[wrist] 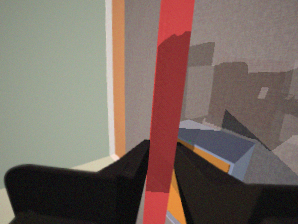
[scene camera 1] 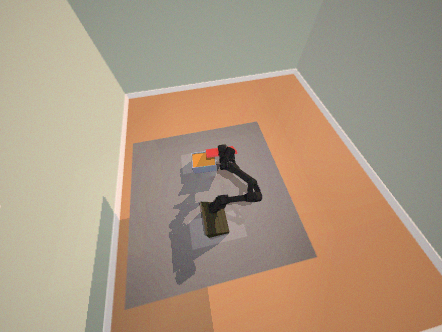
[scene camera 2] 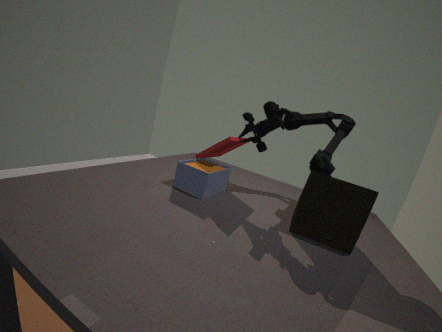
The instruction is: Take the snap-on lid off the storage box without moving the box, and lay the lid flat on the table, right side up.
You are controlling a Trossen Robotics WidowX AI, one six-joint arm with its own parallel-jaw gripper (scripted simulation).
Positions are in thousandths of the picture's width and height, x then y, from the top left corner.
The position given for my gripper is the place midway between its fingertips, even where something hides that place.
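Red lid held by my gripper (wrist: 542, 654).
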